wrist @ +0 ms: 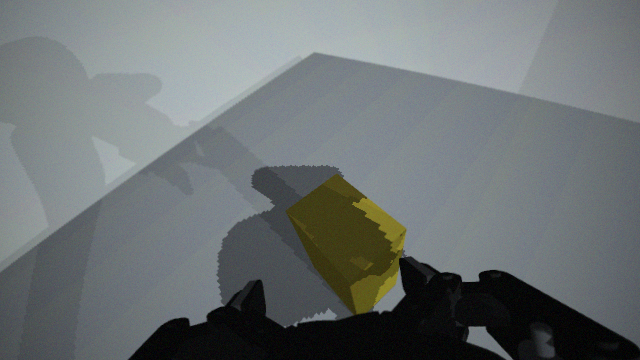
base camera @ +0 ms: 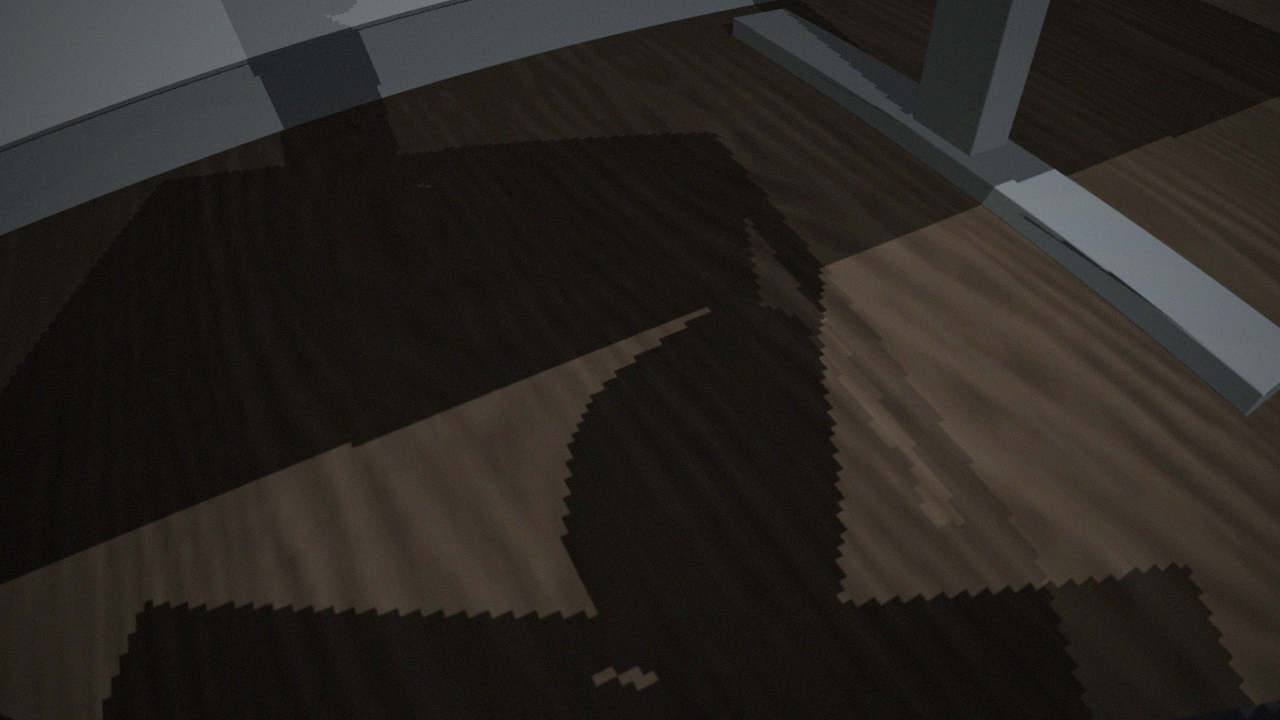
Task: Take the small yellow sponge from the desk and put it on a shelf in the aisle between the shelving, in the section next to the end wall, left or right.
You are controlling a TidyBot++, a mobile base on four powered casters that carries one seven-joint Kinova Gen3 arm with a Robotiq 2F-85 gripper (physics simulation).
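Places are measured from the arm's base along level axes (x ahead, y left, z up), in metres.
Pixels of known places: gripper, fingertip midpoint: [wrist: 332, 284].
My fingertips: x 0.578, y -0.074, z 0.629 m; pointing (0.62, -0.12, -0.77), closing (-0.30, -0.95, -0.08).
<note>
Behind a point stands the place of what it marks.
The yellow sponge [wrist: 350, 230] @(x 0.593, y -0.097, z 0.653 m) is in the lower middle of the wrist view, over the grey desk top [wrist: 475, 150] @(x 0.663, y -0.302, z 0.553 m). It looks tilted, with a narrow corner pointing down toward the gripper, and is partly in shadow. Whether it touches the desk is hard to tell. My gripper [wrist: 332, 284] @(x 0.578, y -0.074, z 0.629 m) is open, its two black fingertips wide apart at the bottom of the wrist view. The sponge's lower end shows between them, nearer the right fingertip. The gripper body hides what is below. The sponge does not show in the base camera view, and the shelving shows in neither view.
A grey upright post [base camera: 984, 80] @(x 0.645, y -0.292, z -0.299 m) on a long floor foot [base camera: 1136, 259] stands at the right of the base camera view. A pale wall [base camera: 116, 53] @(x 0.768, y 0.548, z -0.258 m) with a baseboard [base camera: 179, 116] @(x 0.771, y 0.513, z -0.341 m) runs along the upper left. Dark shadows lie across the wooden floor [base camera: 1029, 376] @(x 0.399, y -0.259, z -0.397 m). A wall [wrist: 375, 30] @(x 1.326, y -0.582, z 0.455 m) rises behind the desk.
</note>
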